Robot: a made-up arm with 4 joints.
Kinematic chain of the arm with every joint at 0, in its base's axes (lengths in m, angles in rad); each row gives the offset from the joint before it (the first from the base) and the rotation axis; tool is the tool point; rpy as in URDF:
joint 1: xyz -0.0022 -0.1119 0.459 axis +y
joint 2: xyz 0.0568 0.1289 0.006 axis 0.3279 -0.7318 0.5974
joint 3: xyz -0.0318 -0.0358 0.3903 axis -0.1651 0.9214 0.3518
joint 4: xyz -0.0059 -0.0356 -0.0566 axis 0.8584 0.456 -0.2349
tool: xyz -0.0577 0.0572 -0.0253 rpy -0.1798 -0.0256 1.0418
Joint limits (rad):
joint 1: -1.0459..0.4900
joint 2: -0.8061..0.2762
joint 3: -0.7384..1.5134
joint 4: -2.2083..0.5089
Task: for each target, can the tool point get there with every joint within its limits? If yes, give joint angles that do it. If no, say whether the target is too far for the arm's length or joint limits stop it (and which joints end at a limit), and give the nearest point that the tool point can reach.
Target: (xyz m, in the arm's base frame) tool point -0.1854 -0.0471 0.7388
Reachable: yes | joints -0.3044 0.0739 0.4975 -0.3171
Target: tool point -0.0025 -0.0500 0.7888
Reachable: yes | joints 0.0098 -0.3115 0.5537 -1.2536
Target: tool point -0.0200 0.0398 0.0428
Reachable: no: joint limits stop it (at a limit: joint 1, joint 2) | nearest point -0.2636 -0.0834 0.5098 | short by 0.541 m
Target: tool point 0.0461 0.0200 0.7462
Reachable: yes | joints -0.2836 -0.7163 -0.2112 -0.8686
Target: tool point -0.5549 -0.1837 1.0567
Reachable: no: too far | nearest point -0.3086 -0.0592 0.7903 | short by 0.384 m
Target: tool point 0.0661 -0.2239 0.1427
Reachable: no: joint limits stop it (at a limit: joint 1, joint 2) | nearest point -0.2501 -0.1205 0.5184 | short by 0.502 m
